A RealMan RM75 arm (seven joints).
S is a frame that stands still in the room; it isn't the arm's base.
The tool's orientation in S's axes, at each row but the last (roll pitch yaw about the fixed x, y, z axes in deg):
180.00, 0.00, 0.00
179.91, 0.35, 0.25
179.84, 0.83, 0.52
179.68, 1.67, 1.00
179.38, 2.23, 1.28
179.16, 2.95, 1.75
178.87, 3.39, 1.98
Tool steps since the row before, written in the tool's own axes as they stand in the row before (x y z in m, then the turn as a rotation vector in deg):
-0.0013, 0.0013, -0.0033, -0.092, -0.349, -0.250
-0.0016, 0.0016, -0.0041, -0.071, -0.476, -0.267
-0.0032, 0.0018, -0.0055, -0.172, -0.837, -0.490
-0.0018, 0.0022, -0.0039, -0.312, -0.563, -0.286
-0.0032, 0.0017, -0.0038, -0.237, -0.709, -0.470
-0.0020, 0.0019, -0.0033, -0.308, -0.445, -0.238
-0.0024, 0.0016, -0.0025, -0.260, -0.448, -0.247
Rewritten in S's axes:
-0.0013, -0.0013, 0.0033, -0.092, 0.349, 0.250
-0.0016, -0.0016, 0.0041, -0.071, 0.476, 0.267
-0.0031, -0.0018, 0.0056, -0.173, 0.837, 0.490
-0.0016, -0.0022, 0.0040, -0.313, 0.559, 0.292
-0.0030, -0.0017, 0.0039, -0.235, 0.709, 0.471
-0.0018, -0.0019, 0.0034, -0.309, 0.439, 0.247
-0.0022, -0.0016, 0.0027, -0.261, 0.444, 0.253

